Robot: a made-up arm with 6 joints.
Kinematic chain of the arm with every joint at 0, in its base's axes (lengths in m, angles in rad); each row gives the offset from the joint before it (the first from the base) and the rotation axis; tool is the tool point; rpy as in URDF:
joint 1: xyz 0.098 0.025 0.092 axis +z
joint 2: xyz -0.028 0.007 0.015 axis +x
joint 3: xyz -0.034 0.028 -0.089 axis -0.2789 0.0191 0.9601
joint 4: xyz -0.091 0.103 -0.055 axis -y
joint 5: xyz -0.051 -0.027 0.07 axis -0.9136 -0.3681 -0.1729
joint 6: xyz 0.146 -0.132 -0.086 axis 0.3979 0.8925 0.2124
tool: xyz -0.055 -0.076 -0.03 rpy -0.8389 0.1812 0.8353
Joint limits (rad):
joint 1: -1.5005..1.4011
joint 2: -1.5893..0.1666
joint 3: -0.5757..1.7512
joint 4: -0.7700..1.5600
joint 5: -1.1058..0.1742
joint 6: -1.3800..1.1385
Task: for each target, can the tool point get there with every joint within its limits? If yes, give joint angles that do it. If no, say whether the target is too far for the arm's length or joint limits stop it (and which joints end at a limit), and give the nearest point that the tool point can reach.
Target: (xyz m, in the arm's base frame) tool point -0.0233 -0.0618 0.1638
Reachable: yes | joints -1.2061 -1.2751 0.9829 0.2676 0.0689 -0.4253
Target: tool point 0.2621 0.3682 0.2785
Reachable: no: joint limits stop it (at a limit: joint 1, joint 2, joint 3, joint 4, joint 6) | nearest point 0.2632 0.1172 0.1832 | short by 0.269 m
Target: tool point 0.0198 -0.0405 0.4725
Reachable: no: joint limits stop it (at a limit: joint 2, joint 3, joint 4, joint 5) | nearest point -0.0481 -0.0974 0.3688 | short by 0.136 m
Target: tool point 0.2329 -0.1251 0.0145
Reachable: yes | joints 0.9645 -0.7868 0.4190 0.4078 -0.3198 0.6797
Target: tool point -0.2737 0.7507 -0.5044
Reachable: no: too far | nearest point -0.0611 0.3355 -0.1507 | short by 0.585 m
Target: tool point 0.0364 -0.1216 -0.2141
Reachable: yes | joints 0.5801 -0.5790 -0.1333 0.1169 -0.9405 0.0257
